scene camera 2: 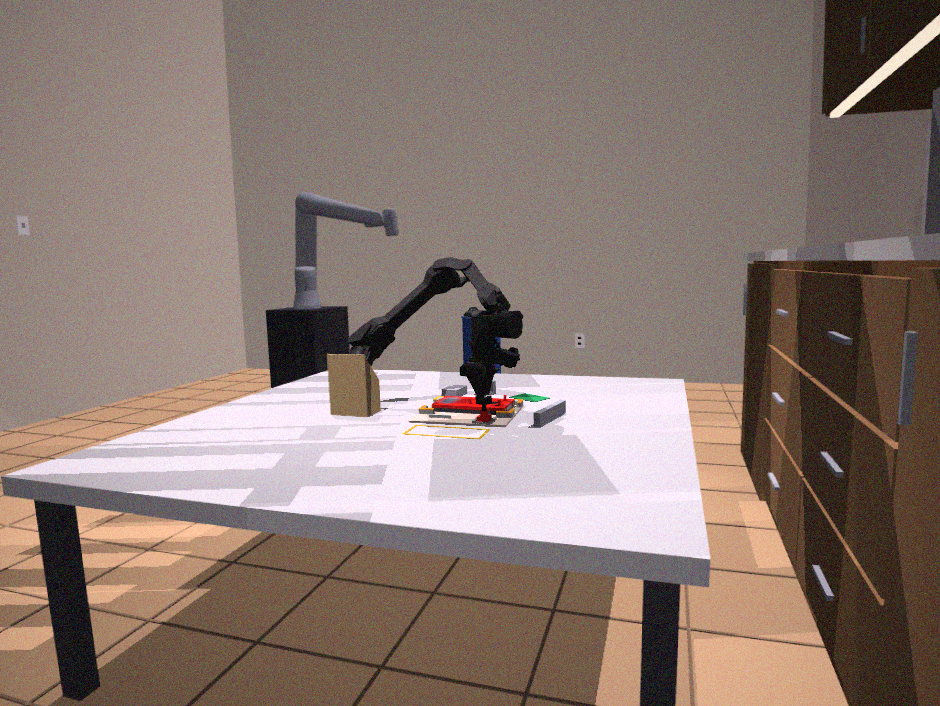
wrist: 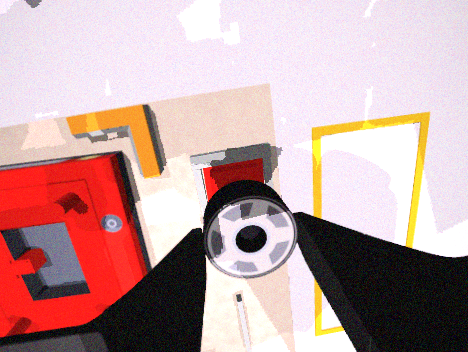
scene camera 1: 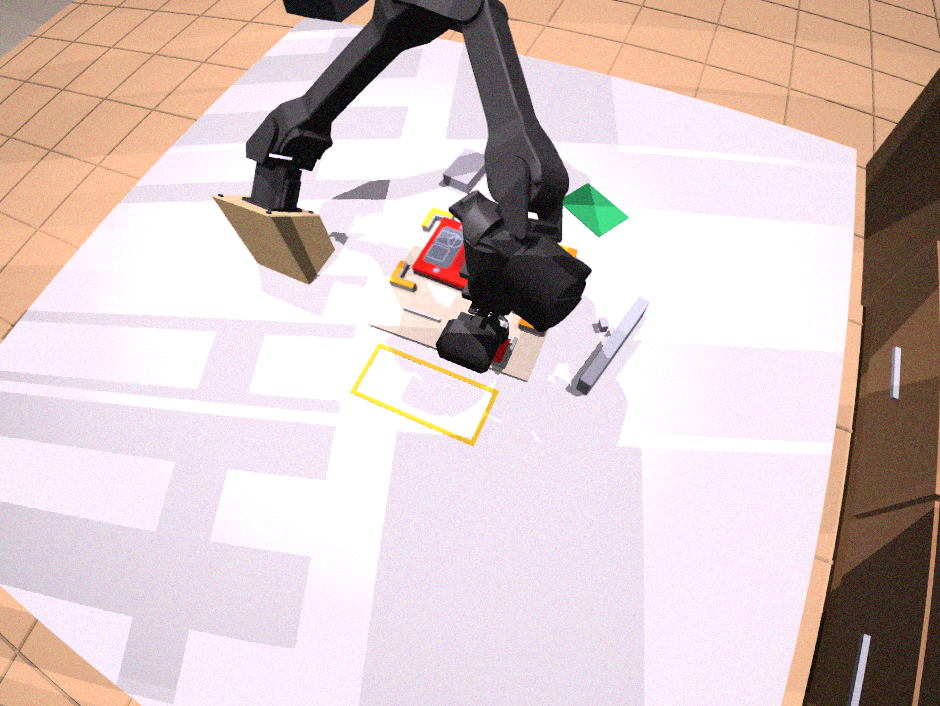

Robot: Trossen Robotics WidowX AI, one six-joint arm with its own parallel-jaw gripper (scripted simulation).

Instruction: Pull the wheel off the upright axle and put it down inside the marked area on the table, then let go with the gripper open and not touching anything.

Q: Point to a red chassis block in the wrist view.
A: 79, 245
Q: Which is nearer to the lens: the green circuit board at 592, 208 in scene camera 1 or the grey bar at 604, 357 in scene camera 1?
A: The grey bar.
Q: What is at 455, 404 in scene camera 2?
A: A red chassis block.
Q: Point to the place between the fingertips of the gripper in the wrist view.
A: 248, 229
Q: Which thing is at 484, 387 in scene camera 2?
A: The gripper.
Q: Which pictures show the gripper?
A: Scene camera 2, the wrist view and scene camera 1: all of them.
